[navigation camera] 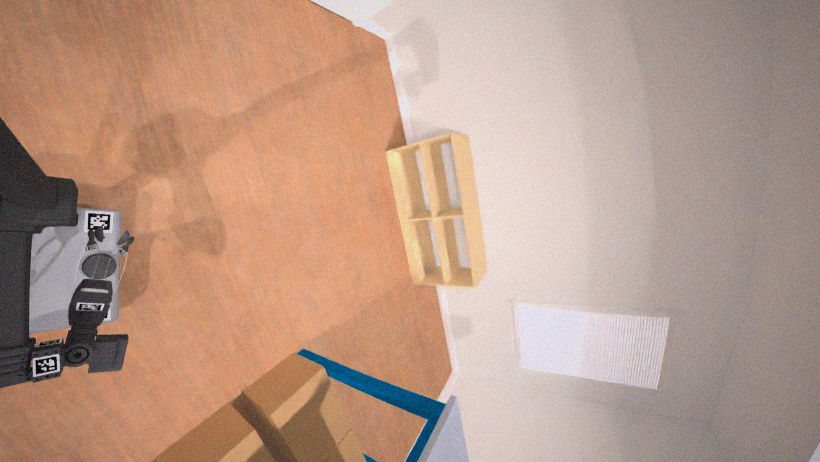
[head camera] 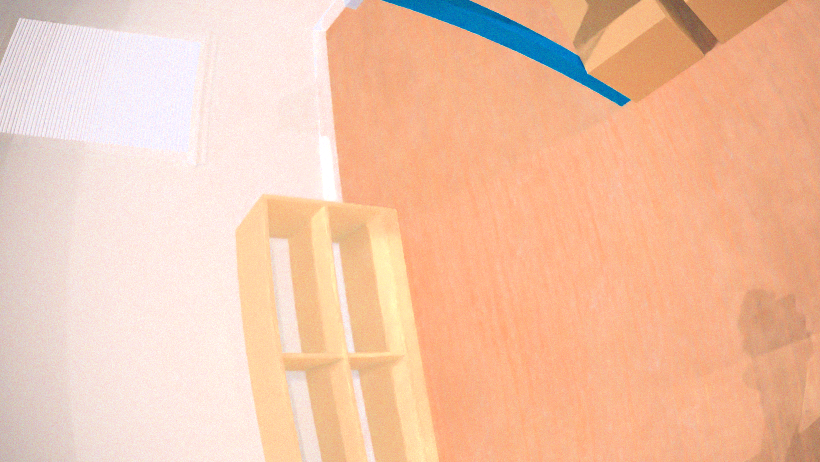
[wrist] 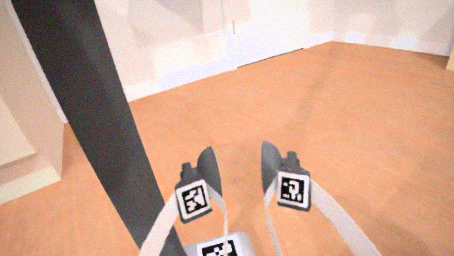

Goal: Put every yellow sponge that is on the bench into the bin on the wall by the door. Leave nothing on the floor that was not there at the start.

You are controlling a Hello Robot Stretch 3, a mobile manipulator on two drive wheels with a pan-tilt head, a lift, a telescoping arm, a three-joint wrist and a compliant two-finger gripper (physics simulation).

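Where they show: gripper, fingertip midpoint: [navigation camera: 114, 228] [wrist: 238, 161]; robot's base, link origin: [navigation camera: 98, 264].
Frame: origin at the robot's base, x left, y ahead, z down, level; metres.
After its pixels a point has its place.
My gripper [navigation camera: 112, 238] @[x 0.102, y 0.031, z -0.348 m] [wrist: 238, 161] @[x 0.102, y 0.031, z -0.348 m] is open, with a gap between its two grey fingertips and nothing between them. In the navigation camera view it is over the light grey robot base at the left. A white door [wrist: 270, 30] @[x 1.660, y 0.743, z -0.215 m] stands in the far wall in the wrist view. A blue frame [head camera: 510, 37] @[x -0.531, y 0.762, z -0.527 m] [navigation camera: 381, 388] @[x -0.531, y 0.761, z -0.603 m], with part of a pale top showing in the navigation camera view, may belong to the bench. The upper surface of that top is not visible. No yellow sponge and no wall bin show in these views.
A pale wooden shelf unit [head camera: 252, 275] @[x 0.003, y 2.019, z -0.610 m] [navigation camera: 473, 218] @[x 0.267, y 1.929, z -0.610 m] stands against the wall. Brown cardboard boxes [head camera: 642, 63] @[x -0.565, y 0.609, z -0.160 m] [navigation camera: 269, 378] @[x -0.582, y 0.565, z -0.057 m] are beside the blue frame. A white ribbed panel [head camera: 149, 91] @[x -0.873, y 2.596, z -1.119 m] [navigation camera: 591, 344] @[x -0.870, y 2.595, z -1.479 m] is on the wall. The dark mast [wrist: 95, 100] @[x 0.116, y -0.060, z -0.417 m] crosses the left of the wrist view.
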